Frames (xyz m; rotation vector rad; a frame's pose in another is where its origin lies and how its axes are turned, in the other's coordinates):
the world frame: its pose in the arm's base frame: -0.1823 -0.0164 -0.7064 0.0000 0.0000 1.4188
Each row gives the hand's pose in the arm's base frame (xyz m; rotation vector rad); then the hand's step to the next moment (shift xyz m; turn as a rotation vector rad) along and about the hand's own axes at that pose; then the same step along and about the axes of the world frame.
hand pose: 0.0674 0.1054 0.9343 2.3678 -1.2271 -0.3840
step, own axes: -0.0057 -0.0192 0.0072 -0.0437 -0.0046 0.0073
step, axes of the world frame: 0.0135 -0.0051 -0.0156 0.0322 0.0300 -0.0068
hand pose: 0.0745 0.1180 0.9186 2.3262 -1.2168 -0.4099
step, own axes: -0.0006 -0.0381 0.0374 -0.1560 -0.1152 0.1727
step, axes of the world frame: 0.0100 -0.0068 -0.0520 0.1229 0.1092 -0.2010
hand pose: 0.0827 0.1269 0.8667 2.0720 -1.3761 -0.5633
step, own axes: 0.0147 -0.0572 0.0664 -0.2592 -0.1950 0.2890
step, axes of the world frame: -0.0116 -0.0044 -0.0880 0.2051 0.1805 -0.3378
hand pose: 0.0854 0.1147 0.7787 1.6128 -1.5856 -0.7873
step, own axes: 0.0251 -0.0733 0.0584 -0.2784 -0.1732 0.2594
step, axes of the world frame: -0.0323 0.0022 -0.0915 0.2287 0.1722 -0.3047
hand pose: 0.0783 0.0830 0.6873 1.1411 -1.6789 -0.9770
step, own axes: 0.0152 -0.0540 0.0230 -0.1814 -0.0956 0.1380
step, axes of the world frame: -0.0274 0.0056 -0.0538 0.1533 0.0884 -0.1726
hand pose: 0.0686 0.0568 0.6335 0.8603 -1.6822 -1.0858
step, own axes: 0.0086 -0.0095 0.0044 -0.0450 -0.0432 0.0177
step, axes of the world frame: -0.0107 0.0047 -0.0068 0.0290 0.0034 -0.0579
